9 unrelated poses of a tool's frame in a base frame.
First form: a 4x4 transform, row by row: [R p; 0 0 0 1], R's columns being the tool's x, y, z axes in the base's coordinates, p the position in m. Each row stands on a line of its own.
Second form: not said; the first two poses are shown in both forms.
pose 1, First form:
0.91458 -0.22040 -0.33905 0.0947
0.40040 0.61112 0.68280 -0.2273
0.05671 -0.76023 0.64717 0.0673
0 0 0 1
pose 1, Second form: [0.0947 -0.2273 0.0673 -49.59 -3.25 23.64]
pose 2, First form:
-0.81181 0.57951 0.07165 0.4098
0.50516 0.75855 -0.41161 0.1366
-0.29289 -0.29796 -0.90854 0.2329
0 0 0 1
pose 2, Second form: [0.4098 0.1366 0.2329 -161.84 17.03 148.11]
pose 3, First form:
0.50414 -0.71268 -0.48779 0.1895
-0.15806 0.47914 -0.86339 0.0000
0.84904 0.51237 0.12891 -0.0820
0 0 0 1
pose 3, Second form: [0.1895 0.0000 -0.0820 75.88 -58.11 -17.41]
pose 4, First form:
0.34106 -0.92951 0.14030 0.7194
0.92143 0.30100 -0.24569 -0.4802
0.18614 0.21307 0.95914 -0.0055
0 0 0 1
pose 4, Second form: [0.7194 -0.4802 -0.0055 12.52 -10.73 69.69]
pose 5, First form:
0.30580 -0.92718 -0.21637 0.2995
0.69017 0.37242 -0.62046 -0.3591
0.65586 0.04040 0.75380 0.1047
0 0 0 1
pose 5, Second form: [0.2995 -0.3591 0.1047 3.07 -40.98 66.10]
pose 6, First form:
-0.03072 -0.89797 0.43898 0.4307
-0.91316 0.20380 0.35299 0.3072
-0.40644 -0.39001 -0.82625 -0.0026
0 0 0 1
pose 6, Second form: [0.4307 0.3072 -0.0026 -154.73 23.98 -91.93]
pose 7, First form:
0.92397 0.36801 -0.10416 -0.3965
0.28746 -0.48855 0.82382 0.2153
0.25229 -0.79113 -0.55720 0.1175
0 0 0 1
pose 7, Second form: [-0.3965 0.2153 0.1175 -125.16 -14.61 17.28]
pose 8, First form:
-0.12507 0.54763 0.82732 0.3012
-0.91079 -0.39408 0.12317 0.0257
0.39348 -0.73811 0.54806 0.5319
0 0 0 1
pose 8, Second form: [0.3012 0.0257 0.5319 -53.41 -23.17 -97.82]
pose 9, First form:
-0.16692 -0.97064 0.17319 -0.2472
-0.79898 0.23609 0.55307 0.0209
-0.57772 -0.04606 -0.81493 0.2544
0 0 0 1
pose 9, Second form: [-0.2472 0.0209 0.2544 -176.77 35.29 -101.80]
